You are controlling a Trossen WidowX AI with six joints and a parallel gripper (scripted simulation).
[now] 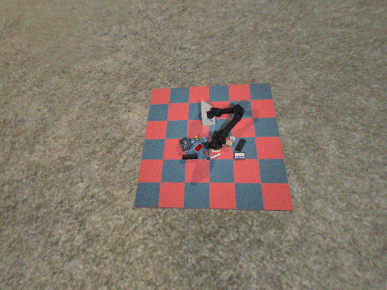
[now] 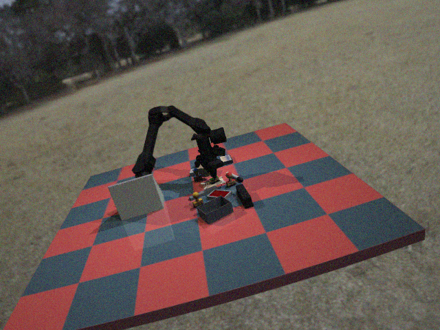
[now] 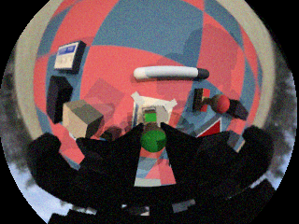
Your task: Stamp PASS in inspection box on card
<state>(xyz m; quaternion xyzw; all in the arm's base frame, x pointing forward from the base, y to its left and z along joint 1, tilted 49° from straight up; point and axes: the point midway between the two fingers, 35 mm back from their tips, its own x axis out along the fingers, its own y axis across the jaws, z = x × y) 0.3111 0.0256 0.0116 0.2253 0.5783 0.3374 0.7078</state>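
My gripper tip is now 10 mm past the card and 30 mm above it. From my gripper tip the other things lie so: cardboard box 20 mm behind, 130 mm to the left; red-knobbed stamp 60 mm ahead, 80 mm to the right, 10 mm below; white pen 90 mm ahead, 40 mm to the right, 20 mm below.
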